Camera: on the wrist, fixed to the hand. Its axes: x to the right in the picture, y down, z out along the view.
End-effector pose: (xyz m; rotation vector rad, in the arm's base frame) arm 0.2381 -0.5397 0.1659 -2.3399 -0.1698 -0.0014
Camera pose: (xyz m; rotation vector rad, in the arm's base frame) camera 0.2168 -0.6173 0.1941 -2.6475 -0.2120 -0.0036
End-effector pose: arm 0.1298 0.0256 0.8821 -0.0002 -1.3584 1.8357
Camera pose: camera 0.1633 0.0642 0.8139 -0.1272 -1.6436 1.6026
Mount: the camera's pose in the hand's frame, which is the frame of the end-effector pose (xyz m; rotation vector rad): -0.0291 0.0309 -0.0739 -0.3088 -0.0267 -0.0142
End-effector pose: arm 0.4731 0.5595 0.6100 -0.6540 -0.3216 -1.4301
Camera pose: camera 0.4863 0.5394 0.5282 -0.9230 -0.1260 -1.4997
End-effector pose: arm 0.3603 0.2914 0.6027 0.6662 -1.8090 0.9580
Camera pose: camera 0.3841 0.3711 0.5841 0.4988 -1.9206 0.6430
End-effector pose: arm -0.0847 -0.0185 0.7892 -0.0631 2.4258 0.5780
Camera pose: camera -0.1097 -0.0245 0.8704 -0.1998 2.2891 0.9361
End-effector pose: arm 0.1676 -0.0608 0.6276 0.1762 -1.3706 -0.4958
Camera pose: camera 0.2428 -0.0328 0.5989 -0.0732 -1.3015 -0.7162
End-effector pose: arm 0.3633 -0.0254 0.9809 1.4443 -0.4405 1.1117
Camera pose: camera 0.2975 0.0256 0.9626 1.1897 -0.5926 0.9664
